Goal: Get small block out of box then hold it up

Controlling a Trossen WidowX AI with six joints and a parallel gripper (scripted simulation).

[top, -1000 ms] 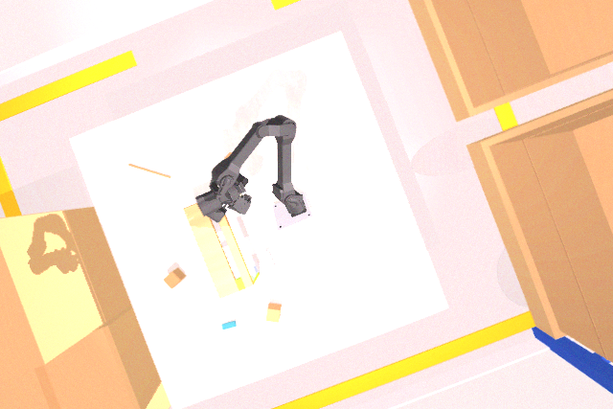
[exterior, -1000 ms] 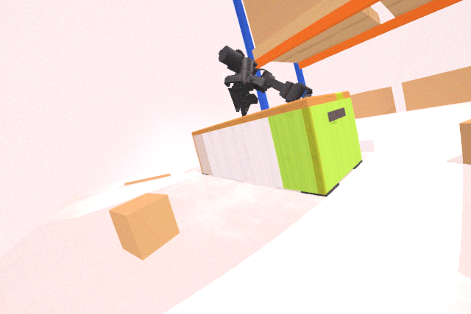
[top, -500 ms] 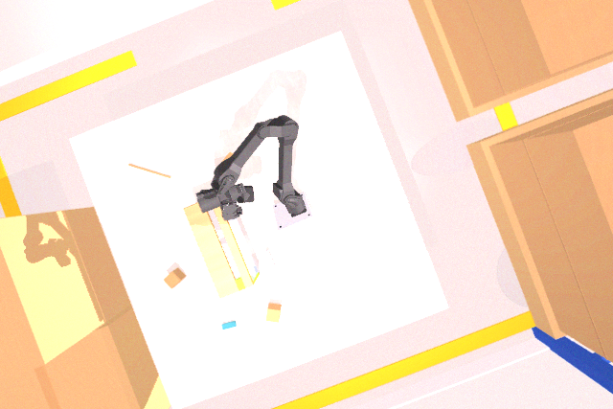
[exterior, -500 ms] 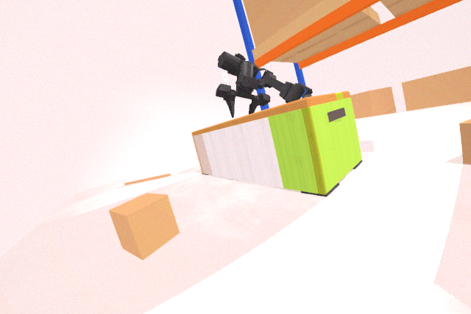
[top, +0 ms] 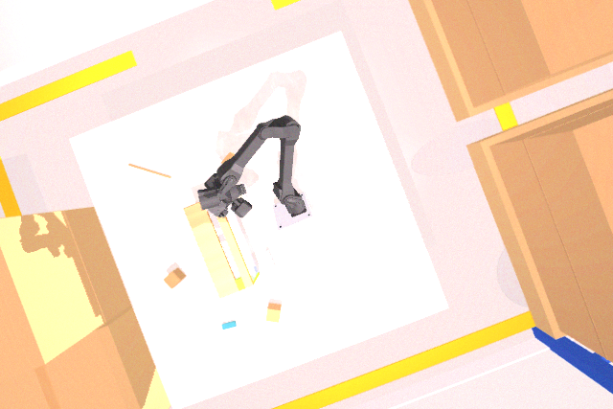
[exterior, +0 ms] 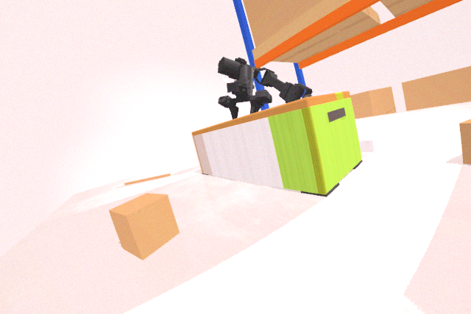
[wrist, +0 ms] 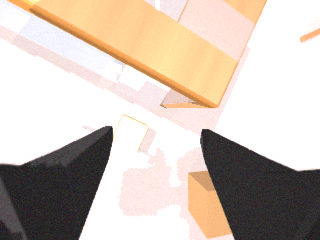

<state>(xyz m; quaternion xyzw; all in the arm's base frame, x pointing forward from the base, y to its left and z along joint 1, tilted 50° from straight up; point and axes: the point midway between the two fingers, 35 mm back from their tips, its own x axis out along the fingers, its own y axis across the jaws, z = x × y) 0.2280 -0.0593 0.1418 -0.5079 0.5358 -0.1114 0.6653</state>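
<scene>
My gripper tip is now 2 cm past the pale yellow block, 1 cm to the right of it and 10 cm above it. The rest, counted from my gripper tip: thin orange stick (31 cm ahead, 24 cm to the right, 12 cm below); then long box (6 cm ahead, 17 cm to the left, 6 cm below).
</scene>
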